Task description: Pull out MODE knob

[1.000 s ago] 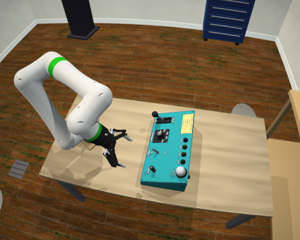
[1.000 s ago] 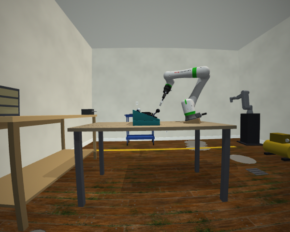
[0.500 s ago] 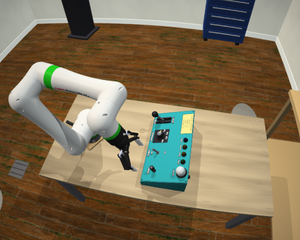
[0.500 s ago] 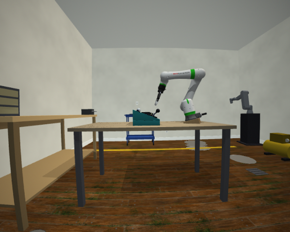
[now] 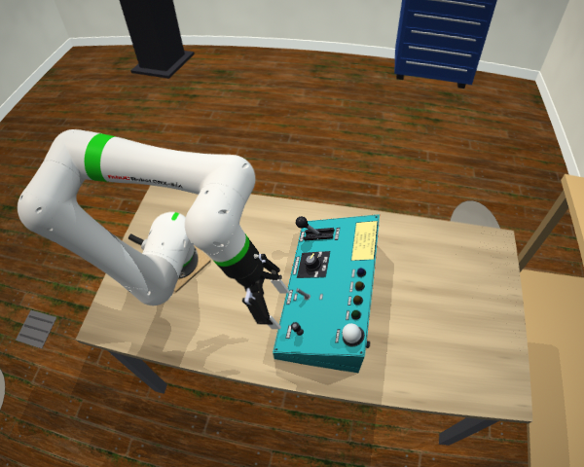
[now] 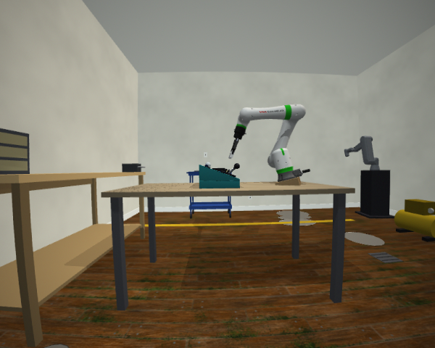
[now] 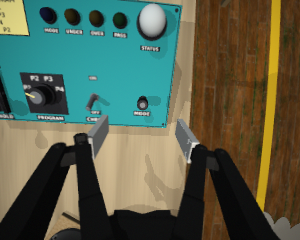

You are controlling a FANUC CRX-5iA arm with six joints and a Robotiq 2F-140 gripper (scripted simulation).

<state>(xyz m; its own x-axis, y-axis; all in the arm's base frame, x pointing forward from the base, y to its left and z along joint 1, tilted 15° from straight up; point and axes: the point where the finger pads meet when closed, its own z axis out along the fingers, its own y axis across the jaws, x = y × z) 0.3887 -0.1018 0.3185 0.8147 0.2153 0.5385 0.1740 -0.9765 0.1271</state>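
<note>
Right now my hand is 13 cm above the black mode knob, 5 cm short of it and 1 cm to the right of it. From my hand the other things lie so: check toggle (14 cm below, 13 cm to the left, 3 cm ahead); then program rotary selector (26 cm to the left, 14 cm below, 1 cm ahead); then teal console (19 cm to the left, 16 cm below, 5 cm ahead).
</note>
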